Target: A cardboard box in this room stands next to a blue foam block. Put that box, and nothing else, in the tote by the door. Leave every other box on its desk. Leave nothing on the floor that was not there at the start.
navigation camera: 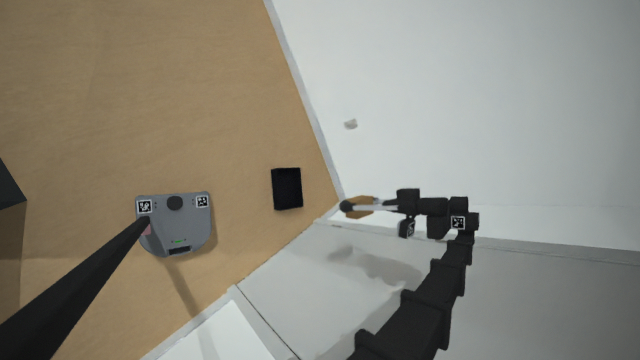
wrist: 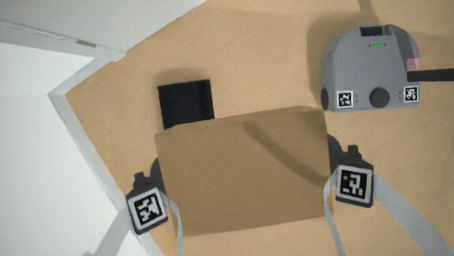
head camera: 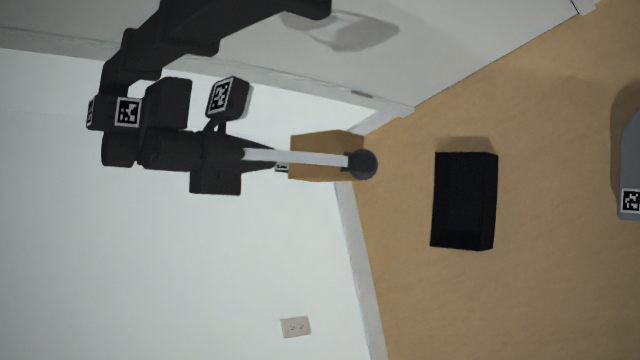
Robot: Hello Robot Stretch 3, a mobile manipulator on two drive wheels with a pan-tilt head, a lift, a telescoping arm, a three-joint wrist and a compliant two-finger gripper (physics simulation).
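Places are measured from the robot's base along level axes (x down, y back, z left), in centimetres.
Where they show: gripper, between the fingertips: (navigation camera: 352, 203) (wrist: 246, 163) (head camera: 341, 166); robot's base, origin of its link: (navigation camera: 174, 202) (wrist: 358, 95).
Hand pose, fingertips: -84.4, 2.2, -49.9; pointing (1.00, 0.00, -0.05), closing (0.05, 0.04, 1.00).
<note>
Things, the pixels of their top centre, and the offset from my fingertips, as dx, dy, dz.
- plain brown cardboard box, centre of its top: (wrist: 244, 182) (head camera: 309, 155) (navigation camera: 366, 206) -5.8, +0.9, -0.1
- black open tote, centre of its top: (head camera: 458, 200) (wrist: 186, 120) (navigation camera: 290, 188) +74.4, -5.2, -23.5
- outlet, centre of its top: (head camera: 282, 329) (navigation camera: 356, 122) +38.6, -50.2, -60.9
A plain brown cardboard box (head camera: 320, 142) (navigation camera: 361, 214) (wrist: 245, 187) is held off the floor between the two fingertips. My gripper (head camera: 350, 161) (navigation camera: 350, 206) (wrist: 246, 163) is shut on it, one fingertip pad at each side. The far finger is mostly hidden in the head view. The black open tote (head camera: 489, 200) (navigation camera: 274, 190) (wrist: 206, 100) stands on the floor near the wall corner. In the wrist view the box overlaps the tote's lower edge. In the head and navigation views the box and tote appear apart. The blue foam block does not show.
My grey base (head camera: 631, 165) (navigation camera: 175, 225) (wrist: 372, 65) is on the floor beyond the tote from the wall corner. The arm (navigation camera: 420, 310) extends alongside a pale door-like panel (navigation camera: 300, 270). A white wall (head camera: 200, 275) with an outlet (head camera: 295, 326) (navigation camera: 351, 123) stands beside the tote. A dark object (navigation camera: 10, 185) shows at the navigation view's left edge.
</note>
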